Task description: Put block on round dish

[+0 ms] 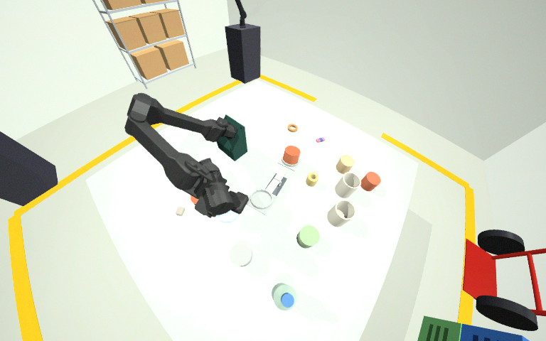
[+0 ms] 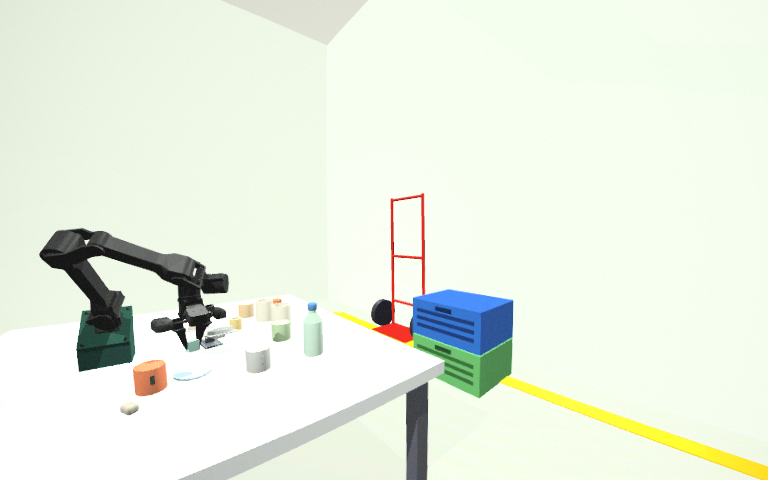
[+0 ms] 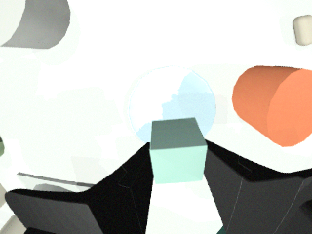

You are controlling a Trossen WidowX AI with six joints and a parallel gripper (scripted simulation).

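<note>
Right now the pale round dish is 7 cm below my gripper tip. From my gripper tip the other things lie so: green cup: 28 cm ahead, 13 cm to the left, 4 cm below; then tan cylinder: 52 cm to the left, 26 cm ahead, 4 cm below.
</note>
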